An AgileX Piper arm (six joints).
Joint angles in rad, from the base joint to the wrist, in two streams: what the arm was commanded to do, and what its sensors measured. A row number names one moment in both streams.
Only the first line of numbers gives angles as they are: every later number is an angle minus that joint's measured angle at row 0.
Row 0, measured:
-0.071 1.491 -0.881 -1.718 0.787 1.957
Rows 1 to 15, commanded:
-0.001 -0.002 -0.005 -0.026 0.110 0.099
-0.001 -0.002 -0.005 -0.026 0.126 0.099
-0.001 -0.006 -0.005 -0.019 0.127 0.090
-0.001 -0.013 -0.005 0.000 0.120 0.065
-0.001 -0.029 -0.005 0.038 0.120 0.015
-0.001 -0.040 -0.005 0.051 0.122 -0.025
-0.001 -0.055 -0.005 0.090 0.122 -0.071
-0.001 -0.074 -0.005 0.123 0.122 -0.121
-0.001 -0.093 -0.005 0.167 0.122 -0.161
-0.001 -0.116 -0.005 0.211 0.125 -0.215
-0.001 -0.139 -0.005 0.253 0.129 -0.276
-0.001 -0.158 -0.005 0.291 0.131 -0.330
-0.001 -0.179 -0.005 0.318 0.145 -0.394
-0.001 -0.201 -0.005 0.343 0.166 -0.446
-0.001 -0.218 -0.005 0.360 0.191 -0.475
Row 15, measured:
0.000 -0.140 0.000 0.267 0.112 -0.297
